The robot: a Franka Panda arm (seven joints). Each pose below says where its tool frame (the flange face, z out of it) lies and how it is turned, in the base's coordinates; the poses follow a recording.
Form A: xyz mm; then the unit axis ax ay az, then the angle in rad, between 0 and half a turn.
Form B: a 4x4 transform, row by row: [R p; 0 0 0 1], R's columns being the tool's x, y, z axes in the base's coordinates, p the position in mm. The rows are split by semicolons. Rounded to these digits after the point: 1 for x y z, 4 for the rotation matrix.
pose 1, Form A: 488.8, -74.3, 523.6, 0.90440, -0.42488, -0.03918, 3.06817
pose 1, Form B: 0.6364, -0.7646, -0.1019, 488.8; -0.7704, -0.6367, -0.0331, -74.3; -0.0396, 0.0996, -0.9942, 523.6; 0, 0, 0, 1
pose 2, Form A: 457.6, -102.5, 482.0, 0.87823, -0.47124, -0.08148, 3.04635
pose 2, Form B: 0.5436, -0.8181, -0.1876, 457.6; -0.8336, -0.5523, -0.0069, -102.5; -0.0980, 0.1601, -0.9822, 482.0; 0, 0, 0, 1
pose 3, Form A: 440.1, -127.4, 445.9, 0.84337, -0.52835, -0.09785, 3.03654
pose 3, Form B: 0.4241, -0.8785, -0.2200, 440.1; -0.8990, -0.4377, 0.0147, -127.4; -0.1092, 0.1915, -0.9754, 445.9; 0, 0, 0, 1
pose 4, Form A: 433.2, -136.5, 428.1, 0.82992, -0.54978, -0.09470, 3.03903
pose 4, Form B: 0.3792, -0.9005, -0.2131, 433.2; -0.9199, -0.3918, 0.0189, -136.5; -0.1005, 0.1888, -0.9769, 428.1; 0, 0, 0, 1
